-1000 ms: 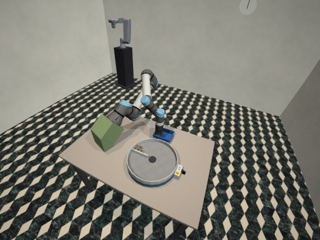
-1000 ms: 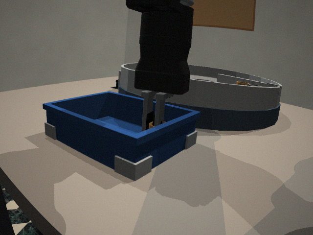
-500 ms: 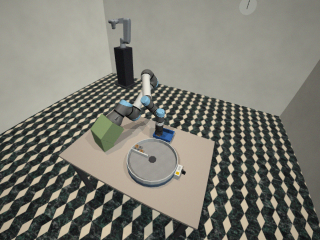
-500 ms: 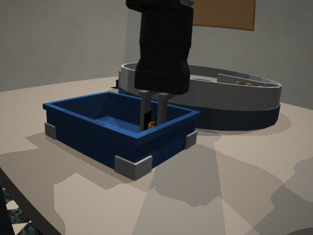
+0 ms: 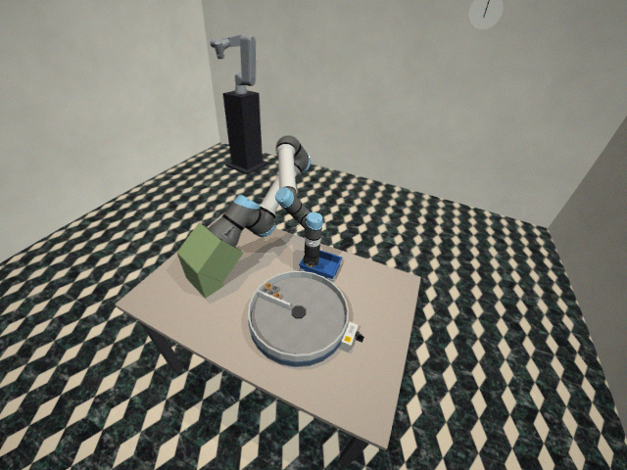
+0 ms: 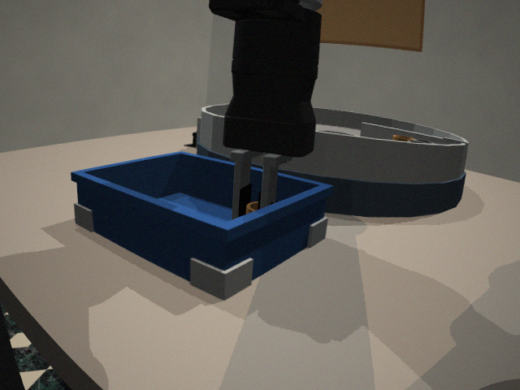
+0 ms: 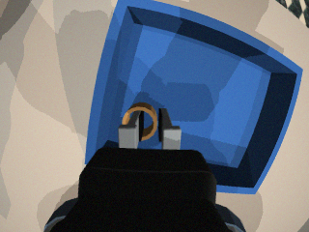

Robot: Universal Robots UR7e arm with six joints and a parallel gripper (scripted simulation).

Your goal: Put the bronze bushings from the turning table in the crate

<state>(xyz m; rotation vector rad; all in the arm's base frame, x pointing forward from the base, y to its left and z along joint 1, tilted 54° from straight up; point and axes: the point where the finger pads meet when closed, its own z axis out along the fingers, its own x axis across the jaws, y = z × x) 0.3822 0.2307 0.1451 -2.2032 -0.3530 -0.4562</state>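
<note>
Right now my hand is 40 mm short of the blue crate and 30 mm to the right of it. The rest, counted from my hand: turning table (120 mm ahead, 290 mm to the right, 20 mm above).
</note>
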